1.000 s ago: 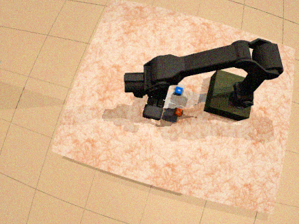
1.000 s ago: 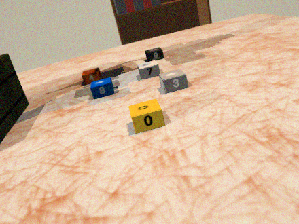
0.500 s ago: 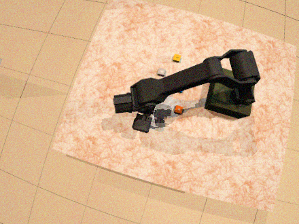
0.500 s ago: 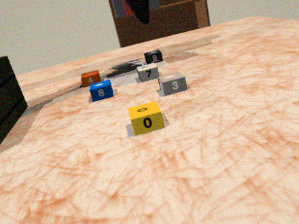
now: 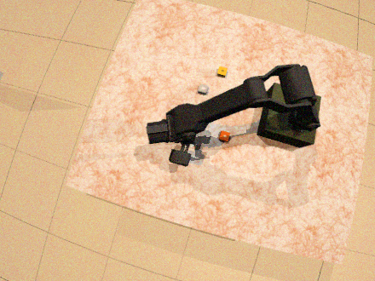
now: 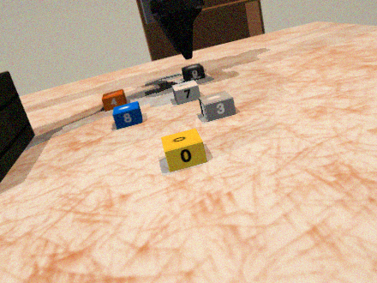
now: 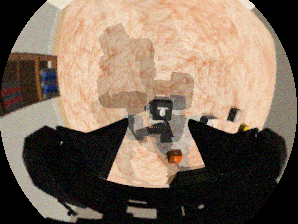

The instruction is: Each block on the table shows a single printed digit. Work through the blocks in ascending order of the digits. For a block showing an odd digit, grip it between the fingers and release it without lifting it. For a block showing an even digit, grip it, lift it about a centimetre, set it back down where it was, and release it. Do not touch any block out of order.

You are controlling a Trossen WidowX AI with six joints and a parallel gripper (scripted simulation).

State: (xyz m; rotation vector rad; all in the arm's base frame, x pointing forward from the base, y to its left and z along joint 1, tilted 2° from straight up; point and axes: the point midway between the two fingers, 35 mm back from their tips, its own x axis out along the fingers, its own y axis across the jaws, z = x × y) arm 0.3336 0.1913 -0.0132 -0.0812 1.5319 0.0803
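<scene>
The black block lies 30 mm below my gripper tip, 10 mm to the right of it and 10 mm ahead of it. Also, from my gripper tip: white block (120 mm to the right, 30 mm below, 10 mm behind); then blue block (160 mm to the right, 90 mm behind, 30 mm below); then orange block (120 mm behind, 70 mm to the right, 30 mm below).
</scene>
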